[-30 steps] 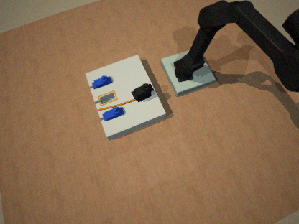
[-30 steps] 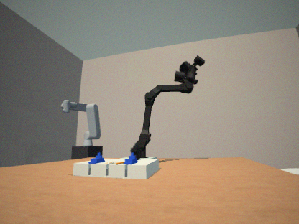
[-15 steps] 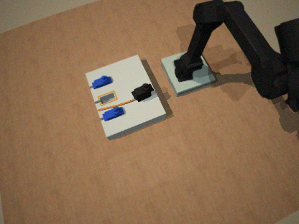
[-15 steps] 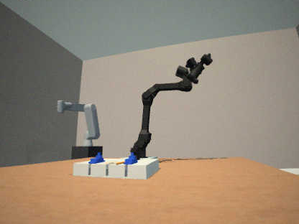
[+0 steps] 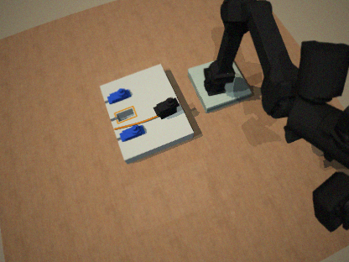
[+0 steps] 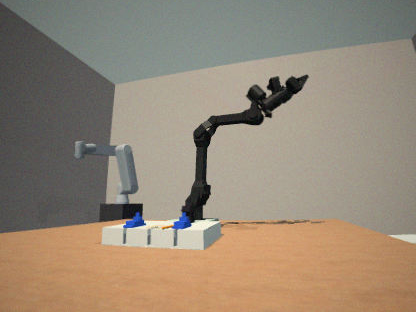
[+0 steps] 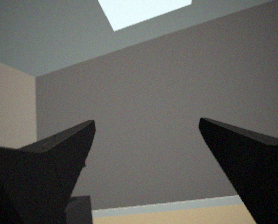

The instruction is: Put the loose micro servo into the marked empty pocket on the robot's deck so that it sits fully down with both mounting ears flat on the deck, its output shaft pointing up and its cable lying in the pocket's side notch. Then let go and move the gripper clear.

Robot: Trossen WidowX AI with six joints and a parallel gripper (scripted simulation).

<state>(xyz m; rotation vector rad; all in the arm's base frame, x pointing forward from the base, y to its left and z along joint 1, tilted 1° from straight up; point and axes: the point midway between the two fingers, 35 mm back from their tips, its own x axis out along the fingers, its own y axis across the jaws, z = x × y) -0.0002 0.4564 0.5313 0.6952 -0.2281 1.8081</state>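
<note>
The white deck is 24 cm ahead of my gripper tip, 47 cm to the right of it and 57 cm below it.
</note>
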